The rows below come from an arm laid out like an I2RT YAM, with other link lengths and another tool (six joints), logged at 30 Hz.
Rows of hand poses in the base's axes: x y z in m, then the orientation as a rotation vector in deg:
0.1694, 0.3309, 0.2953, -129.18, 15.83, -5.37
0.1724, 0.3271, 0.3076, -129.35, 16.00, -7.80
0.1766, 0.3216, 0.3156, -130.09, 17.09, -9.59
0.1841, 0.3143, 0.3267, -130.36, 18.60, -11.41
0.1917, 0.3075, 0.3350, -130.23, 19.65, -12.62
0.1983, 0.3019, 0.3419, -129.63, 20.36, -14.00
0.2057, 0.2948, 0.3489, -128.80, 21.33, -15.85
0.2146, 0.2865, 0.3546, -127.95, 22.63, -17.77
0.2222, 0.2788, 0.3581, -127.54, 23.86, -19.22
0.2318, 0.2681, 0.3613, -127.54, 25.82, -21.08
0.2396, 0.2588, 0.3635, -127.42, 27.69, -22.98
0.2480, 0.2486, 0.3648, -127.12, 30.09, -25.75
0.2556, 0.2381, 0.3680, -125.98, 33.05, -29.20
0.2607, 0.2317, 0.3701, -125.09, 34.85, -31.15
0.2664, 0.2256, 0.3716, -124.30, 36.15, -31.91
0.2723, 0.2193, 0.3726, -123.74, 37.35, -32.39
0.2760, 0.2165, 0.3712, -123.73, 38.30, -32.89
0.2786, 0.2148, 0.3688, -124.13, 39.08, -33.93
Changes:
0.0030, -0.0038, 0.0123, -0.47, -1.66, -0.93
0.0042, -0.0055, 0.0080, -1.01, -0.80, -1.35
0.0075, -0.0073, 0.0111, -0.59, -0.74, -1.68
0.0076, -0.0068, 0.0083, -0.11, -0.52, -1.16
0.0066, -0.0056, 0.0069, 0.32, -0.83, -0.99
0.0074, -0.0071, 0.0070, 0.44, -1.12, -1.35
0.0089, -0.0083, 0.0057, 0.41, -1.05, -1.62
0.0076, -0.0077, 0.0035, 0.06, -0.66, -1.40
0.0096, -0.0107, 0.0032, -0.47, -0.58, -2.05
0.0078, -0.0093, 0.0022, -0.39, -0.66, -2.00
0.0084, -0.0102, 0.0013, -0.51, -1.09, -2.69
0.0076, -0.0105, 0.0032, -0.01, -1.56, -3.36
0.0051, -0.0064, 0.0021, 0.17, -0.90, -2.01
0.0057, -0.0061, 0.0015, 0.46, -0.28, -1.24
0.0059, -0.0063, 0.0010, 0.34, -0.06, -1.06
0.0037, -0.0028, -0.0014, -0.18, 0.03, -0.86
0.0026, -0.0017, -0.0024, -0.75, -0.21, -0.91

